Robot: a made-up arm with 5 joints. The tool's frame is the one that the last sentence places.
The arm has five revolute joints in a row. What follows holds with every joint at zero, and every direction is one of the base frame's.
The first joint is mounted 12 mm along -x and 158 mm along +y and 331 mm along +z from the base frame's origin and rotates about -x.
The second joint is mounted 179 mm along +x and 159 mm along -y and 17 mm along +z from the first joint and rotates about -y.
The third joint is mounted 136 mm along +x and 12 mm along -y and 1 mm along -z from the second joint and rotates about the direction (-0.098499, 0.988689, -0.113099).
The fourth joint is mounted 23 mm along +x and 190 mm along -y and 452 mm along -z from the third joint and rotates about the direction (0.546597, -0.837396, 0.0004).
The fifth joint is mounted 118 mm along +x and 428 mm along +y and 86 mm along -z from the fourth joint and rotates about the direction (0.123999, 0.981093, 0.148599).
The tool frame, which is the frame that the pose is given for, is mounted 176 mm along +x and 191 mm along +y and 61 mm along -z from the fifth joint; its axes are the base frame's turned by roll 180, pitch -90 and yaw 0 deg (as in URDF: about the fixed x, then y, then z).
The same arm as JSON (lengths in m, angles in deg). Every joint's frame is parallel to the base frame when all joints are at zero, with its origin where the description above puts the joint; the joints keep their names.
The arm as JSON. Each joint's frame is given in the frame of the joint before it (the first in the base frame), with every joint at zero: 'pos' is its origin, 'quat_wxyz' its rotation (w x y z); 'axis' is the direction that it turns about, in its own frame. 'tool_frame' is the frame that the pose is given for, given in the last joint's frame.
{"length_unit": "m", "angle_unit": "deg", "joints": [{"joint": "joint 1", "pos": [-0.012, 0.158, 0.331], "quat_wxyz": [1.0, 0.0, 0.0, 0.0], "axis": [-1.0, 0.0, 0.0]}, {"joint": "joint 2", "pos": [0.179, -0.159, 0.017], "quat_wxyz": [1.0, 0.0, 0.0, 0.0], "axis": [0.0, -1.0, 0.0]}, {"joint": "joint 3", "pos": [0.136, -0.012, -0.001], "quat_wxyz": [1.0, 0.0, 0.0, 0.0], "axis": [-0.098499, 0.988689, -0.113099]}, {"joint": "joint 4", "pos": [0.023, -0.19, -0.452], "quat_wxyz": [1.0, 0.0, 0.0, 0.0], "axis": [0.546597, -0.837396, 0.0004]}, {"joint": "joint 5", "pos": [0.118, 0.428, -0.086], "quat_wxyz": [1.0, 0.0, 0.0, 0.0], "axis": [0.123999, 0.981093, 0.148599]}], "tool_frame": {"pos": [0.176, 0.191, -0.061], "quat_wxyz": [0.0, 0.707107, 0.0, 0.707107]}}
